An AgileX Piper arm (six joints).
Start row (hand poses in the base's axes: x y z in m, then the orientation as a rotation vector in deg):
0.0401 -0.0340 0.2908 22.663 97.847 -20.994
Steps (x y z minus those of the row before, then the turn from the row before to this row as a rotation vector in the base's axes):
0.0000 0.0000 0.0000 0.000 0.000 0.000
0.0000 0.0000 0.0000 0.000 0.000 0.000
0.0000 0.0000 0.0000 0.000 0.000 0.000
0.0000 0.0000 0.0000 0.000 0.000 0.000
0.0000 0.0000 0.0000 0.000 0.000 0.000
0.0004 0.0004 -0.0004 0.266 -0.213 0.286
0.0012 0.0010 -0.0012 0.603 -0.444 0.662
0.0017 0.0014 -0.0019 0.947 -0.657 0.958
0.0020 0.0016 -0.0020 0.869 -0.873 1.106
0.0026 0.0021 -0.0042 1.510 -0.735 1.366
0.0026 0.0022 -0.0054 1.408 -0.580 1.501
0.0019 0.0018 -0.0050 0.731 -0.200 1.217
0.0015 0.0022 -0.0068 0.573 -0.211 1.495
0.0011 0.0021 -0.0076 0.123 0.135 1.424
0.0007 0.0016 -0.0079 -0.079 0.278 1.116
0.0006 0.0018 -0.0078 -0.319 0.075 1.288
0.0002 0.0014 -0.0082 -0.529 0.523 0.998
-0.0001 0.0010 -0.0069 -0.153 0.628 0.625
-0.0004 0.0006 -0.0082 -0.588 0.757 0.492
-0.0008 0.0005 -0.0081 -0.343 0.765 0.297
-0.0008 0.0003 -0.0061 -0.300 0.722 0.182
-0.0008 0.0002 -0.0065 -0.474 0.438 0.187
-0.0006 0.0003 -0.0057 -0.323 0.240 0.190
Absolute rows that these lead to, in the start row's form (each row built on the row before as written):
0.0401 -0.0340 0.2908 22.663 97.847 -20.994
0.0401 -0.0340 0.2908 22.663 97.847 -20.994
0.0401 -0.0340 0.2908 22.663 97.847 -20.994
0.0401 -0.0340 0.2908 22.663 97.847 -20.994
0.0401 -0.0340 0.2908 22.663 97.847 -20.994
0.0405 -0.0336 0.2904 22.636 97.744 -20.508
0.0417 -0.0326 0.2892 22.557 97.547 -19.407
0.0434 -0.0312 0.2873 22.497 97.256 -17.750
0.0454 -0.0296 0.2853 22.271 96.747 -16.002
0.0480 -0.0275 0.2811 22.283 96.521 -13.565
0.0506 -0.0253 0.2757 22.089 96.426 -11.152
0.0525 -0.0235 0.2707 21.611 96.536 -9.599
0.0540 -0.0213 0.2639 20.777 96.646 -7.971
0.0551 -0.0192 0.2563 19.658 97.018 -6.843
0.0558 -0.0176 0.2484 18.646 97.452 -6.138
0.0564 -0.0158 0.2406 17.308 97.678 -5.473
0.0566 -0.0144 0.2324 16.058 98.280 -5.273
0.0565 -0.0134 0.2255 15.404 98.967 -5.041
0.0561 -0.0128 0.2173 14.540 99.726 -5.300
0.0553 -0.0123 0.2092 14.023 100.490 -5.490
0.0545 -0.0120 0.2031 13.636 101.201 -5.720
0.0537 -0.0118 0.1966 13.121 101.614 -6.062
0.0531 -0.0115 0.1909 12.715 101.842 -6.243

